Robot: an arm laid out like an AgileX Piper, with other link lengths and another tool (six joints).
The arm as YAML. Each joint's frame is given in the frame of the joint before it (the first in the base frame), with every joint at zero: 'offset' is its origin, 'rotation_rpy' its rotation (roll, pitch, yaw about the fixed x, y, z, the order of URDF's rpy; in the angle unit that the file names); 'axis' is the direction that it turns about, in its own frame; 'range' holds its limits. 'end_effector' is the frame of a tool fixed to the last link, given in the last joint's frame.
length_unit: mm
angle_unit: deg
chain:
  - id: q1
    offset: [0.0, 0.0, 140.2]
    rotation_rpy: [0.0, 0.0, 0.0]
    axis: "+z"
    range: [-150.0, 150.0]
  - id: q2
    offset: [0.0, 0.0, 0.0]
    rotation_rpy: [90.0, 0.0, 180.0]
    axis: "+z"
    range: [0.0, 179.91]
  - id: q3
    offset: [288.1, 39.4, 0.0]
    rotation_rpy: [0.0, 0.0, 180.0]
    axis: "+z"
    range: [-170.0, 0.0]
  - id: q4
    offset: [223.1, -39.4, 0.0]
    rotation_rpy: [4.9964, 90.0, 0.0]
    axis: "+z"
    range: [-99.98, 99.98]
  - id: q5
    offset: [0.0, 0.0, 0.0]
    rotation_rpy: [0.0, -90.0, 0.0]
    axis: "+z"
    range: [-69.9, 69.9]
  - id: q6
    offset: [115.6, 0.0, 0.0]
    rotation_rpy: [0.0, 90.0, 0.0]
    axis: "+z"
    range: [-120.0, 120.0]
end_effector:
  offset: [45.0, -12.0, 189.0]
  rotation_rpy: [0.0, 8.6, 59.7]
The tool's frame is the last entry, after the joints.
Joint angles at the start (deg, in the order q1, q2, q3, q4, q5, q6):
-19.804, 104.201, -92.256, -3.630, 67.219, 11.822
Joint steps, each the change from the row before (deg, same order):
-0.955, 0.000, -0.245, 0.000, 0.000, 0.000
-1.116, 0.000, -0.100, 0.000, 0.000, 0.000
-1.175, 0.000, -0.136, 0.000, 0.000, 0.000
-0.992, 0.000, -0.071, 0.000, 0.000, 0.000
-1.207, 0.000, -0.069, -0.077, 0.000, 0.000
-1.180, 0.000, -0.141, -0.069, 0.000, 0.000
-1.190, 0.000, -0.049, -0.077, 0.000, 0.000
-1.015, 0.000, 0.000, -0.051, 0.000, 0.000
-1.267, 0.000, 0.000, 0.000, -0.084, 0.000
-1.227, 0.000, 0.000, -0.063, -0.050, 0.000
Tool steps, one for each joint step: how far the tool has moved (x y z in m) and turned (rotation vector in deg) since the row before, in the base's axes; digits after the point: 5 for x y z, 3 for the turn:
-0.00225, -0.00666, 0.00134, -0.085, -0.230, -0.955
-0.00368, -0.00740, 0.00055, -0.036, -0.093, -1.116
-0.00389, -0.00779, 0.00075, -0.052, -0.126, -1.175
-0.00362, -0.00643, 0.00039, -0.028, -0.065, -0.992
-0.00478, -0.00805, 0.00047, -0.098, -0.031, -1.198
-0.00450, -0.00791, 0.00085, -0.123, -0.097, -1.172
-0.00515, -0.00770, 0.00036, -0.090, -0.009, -1.182
-0.00468, -0.00632, 0.00006, -0.045, 0.024, -1.010
-0.00549, -0.00770, 0.00013, -0.040, -0.073, -1.261
-0.00577, -0.00753, 0.00015, -0.079, -0.011, -1.217

